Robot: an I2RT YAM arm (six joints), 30 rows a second.
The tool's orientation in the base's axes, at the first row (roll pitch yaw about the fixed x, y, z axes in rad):
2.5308, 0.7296, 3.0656
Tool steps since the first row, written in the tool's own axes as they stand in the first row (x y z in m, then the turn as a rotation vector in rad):
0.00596, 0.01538, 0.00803, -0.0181, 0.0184, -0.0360
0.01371, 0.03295, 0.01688, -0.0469, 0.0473, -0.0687
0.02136, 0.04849, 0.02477, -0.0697, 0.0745, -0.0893
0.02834, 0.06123, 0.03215, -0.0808, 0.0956, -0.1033
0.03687, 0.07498, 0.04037, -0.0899, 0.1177, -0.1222
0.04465, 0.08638, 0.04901, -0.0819, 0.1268, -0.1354
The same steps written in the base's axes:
-0.00461, 0.01761, -0.00230, -0.0136, -0.0046, 0.0419
-0.01078, 0.03760, -0.00536, -0.0206, 0.0009, 0.0934
-0.01678, 0.05536, -0.00863, -0.0245, 0.0117, 0.1328
-0.02169, 0.07045, -0.01235, -0.0312, 0.0215, 0.1578
-0.02759, 0.08692, -0.01717, -0.0426, 0.0297, 0.1849
-0.03192, 0.10159, -0.02276, -0.0592, 0.0308, 0.1915

